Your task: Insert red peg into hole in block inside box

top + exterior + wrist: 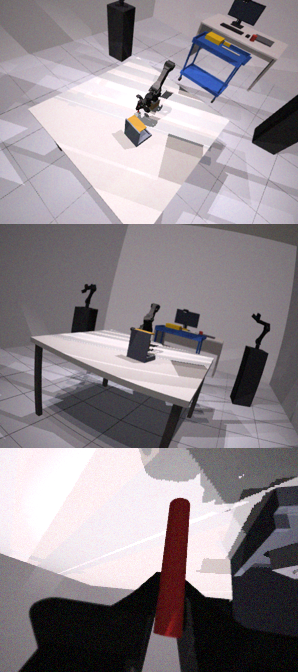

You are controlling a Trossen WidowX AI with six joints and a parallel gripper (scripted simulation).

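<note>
Now: gripper tip 220 mm short of the grey back wall, 110 mm to the right of it and 10 mm below it. Also, from my gripper tip: roof 180 mm ahead, 120 mm to the left, 110 mm above; then red peg 20 mm behind, 10 mm to the left.
</note>
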